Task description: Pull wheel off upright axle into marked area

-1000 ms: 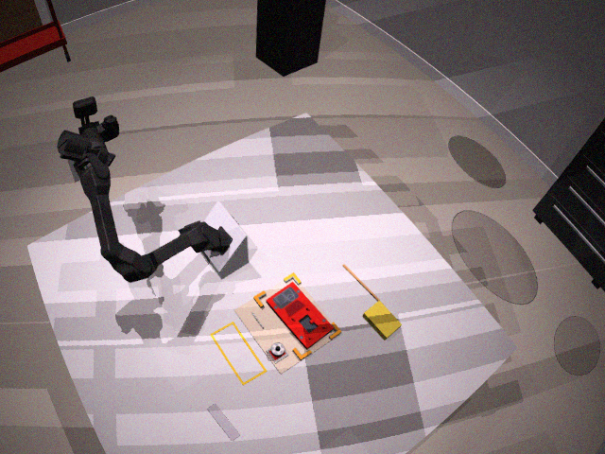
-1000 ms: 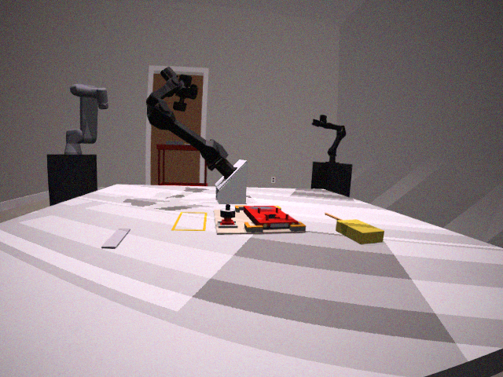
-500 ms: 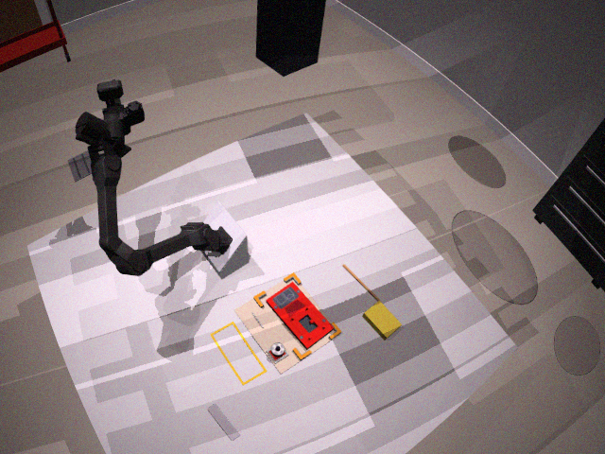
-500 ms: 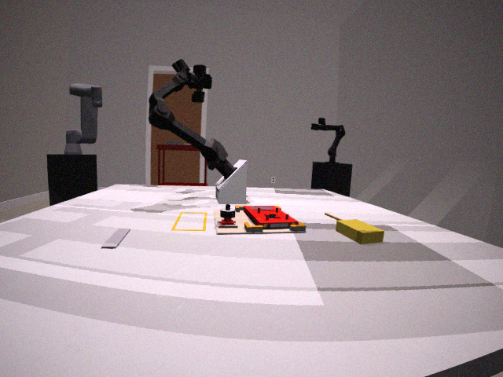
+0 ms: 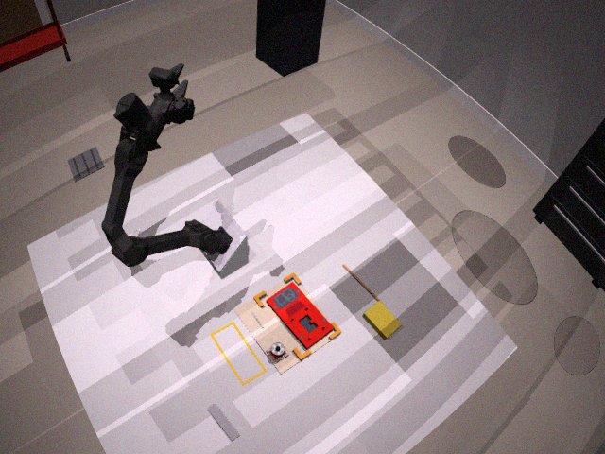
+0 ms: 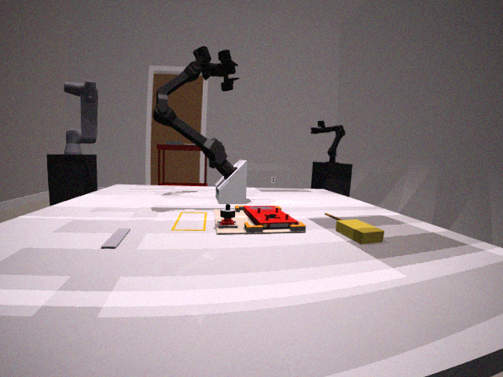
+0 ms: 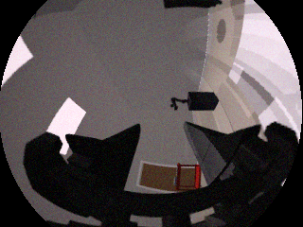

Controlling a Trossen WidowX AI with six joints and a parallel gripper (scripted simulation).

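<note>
The wheel is 570 mm below my gripper tip, 560 mm ahead of it and 120 mm to the right of it. Round my gripper tip: yellow block: 690 mm ahead, 590 mm below, 190 mm to the left; flat grey strip: 630 mm ahead, 610 mm below, 390 mm to the right.
</note>
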